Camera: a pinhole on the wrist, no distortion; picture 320 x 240 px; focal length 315.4 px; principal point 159.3 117.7 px. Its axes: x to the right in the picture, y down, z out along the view. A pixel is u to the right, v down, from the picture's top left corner.
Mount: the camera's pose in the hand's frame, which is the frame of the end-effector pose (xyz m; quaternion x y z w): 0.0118 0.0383 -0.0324 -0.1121 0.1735 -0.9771 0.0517
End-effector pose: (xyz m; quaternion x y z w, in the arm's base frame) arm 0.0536 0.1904 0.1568 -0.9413 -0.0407 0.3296 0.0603
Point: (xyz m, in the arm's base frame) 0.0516 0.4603 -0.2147
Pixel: 67 208
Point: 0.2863 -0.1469 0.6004
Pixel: behind the camera
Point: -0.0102 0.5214 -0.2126
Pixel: 112 225
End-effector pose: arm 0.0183 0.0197 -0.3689 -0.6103 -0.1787 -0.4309 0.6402
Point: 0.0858 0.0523 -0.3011
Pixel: 47 121
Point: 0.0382 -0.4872 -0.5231
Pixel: behind the camera
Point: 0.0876 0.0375 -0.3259
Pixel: 36 79
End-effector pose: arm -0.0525 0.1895 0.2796 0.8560 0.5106 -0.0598 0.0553
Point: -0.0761 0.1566 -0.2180
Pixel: 214 39
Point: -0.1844 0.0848 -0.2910
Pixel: 274 61
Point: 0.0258 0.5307 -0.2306
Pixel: 11 115
